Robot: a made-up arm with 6 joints.
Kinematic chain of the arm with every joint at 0, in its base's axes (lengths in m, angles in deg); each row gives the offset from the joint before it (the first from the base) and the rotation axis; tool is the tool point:
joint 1: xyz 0 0 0.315 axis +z
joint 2: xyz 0 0 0 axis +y
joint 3: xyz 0 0 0.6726 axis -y
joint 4: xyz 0 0 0 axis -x
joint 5: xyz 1.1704 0 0 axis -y
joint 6: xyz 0 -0.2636 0 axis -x
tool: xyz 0 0 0
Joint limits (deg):
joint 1: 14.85..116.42
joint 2: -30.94..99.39
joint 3: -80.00..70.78
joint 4: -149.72..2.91
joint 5: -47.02..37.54
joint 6: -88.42..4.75
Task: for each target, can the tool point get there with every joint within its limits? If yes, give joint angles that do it. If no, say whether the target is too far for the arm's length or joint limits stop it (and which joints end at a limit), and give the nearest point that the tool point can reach.
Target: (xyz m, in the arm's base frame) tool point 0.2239 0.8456 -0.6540
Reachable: yes | joints 65.02 72.66 3.62 -125.80 11.73 -70.13
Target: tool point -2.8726 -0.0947 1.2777
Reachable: no: too far | nearest point -0.7348 0.9674 1.2777 | short by 2.387 m
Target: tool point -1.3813 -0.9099 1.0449
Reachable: no: joint limits stop it (at a limit: joint 2, joint 3) | nearest point -0.4255 -0.2803 0.4564 | short by 1.287 m
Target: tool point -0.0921 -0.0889 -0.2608
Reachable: yes | joints 92.38 43.70 -61.81 -111.29 -2.65 -21.24
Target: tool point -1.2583 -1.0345 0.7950
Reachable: no: joint limits stop it (at a limit: joint 2, joint 3) | nearest point -0.4143 -0.3406 0.3947 | short by 1.164 m
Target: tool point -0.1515 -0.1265 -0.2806
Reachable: yes | joints 76.66 59.16 -57.49 -116.66 -37.63 -66.61
